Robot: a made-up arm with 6 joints. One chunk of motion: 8 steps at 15 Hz.
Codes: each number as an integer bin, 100 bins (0 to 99) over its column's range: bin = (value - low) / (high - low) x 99, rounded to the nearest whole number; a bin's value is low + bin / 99 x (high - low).
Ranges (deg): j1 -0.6..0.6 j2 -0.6..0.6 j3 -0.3..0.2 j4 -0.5..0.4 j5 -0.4..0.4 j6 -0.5..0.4
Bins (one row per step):
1: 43 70 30 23 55 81
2: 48 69 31 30 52 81
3: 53 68 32 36 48 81
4: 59 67 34 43 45 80
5: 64 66 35 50 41 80
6: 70 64 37 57 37 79
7: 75 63 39 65 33 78
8: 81 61 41 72 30 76
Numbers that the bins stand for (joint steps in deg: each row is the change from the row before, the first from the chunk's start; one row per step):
1: -0.079 0.248 -0.148 -0.291 0.044 0.236
2: -0.018 0.236 -0.143 -0.227 0.020 0.236
3: 0.042 0.224 -0.138 -0.173 -0.012 0.236
4: 0.115 0.212 -0.128 -0.109 -0.036 0.227
5: 0.176 0.200 -0.123 -0.045 -0.069 0.227
6: 0.248 0.176 -0.113 0.018 -0.101 0.218
7: 0.309 0.164 -0.103 0.091 -0.133 0.209
8: 0.382 0.139 -0.093 0.155 -0.158 0.191

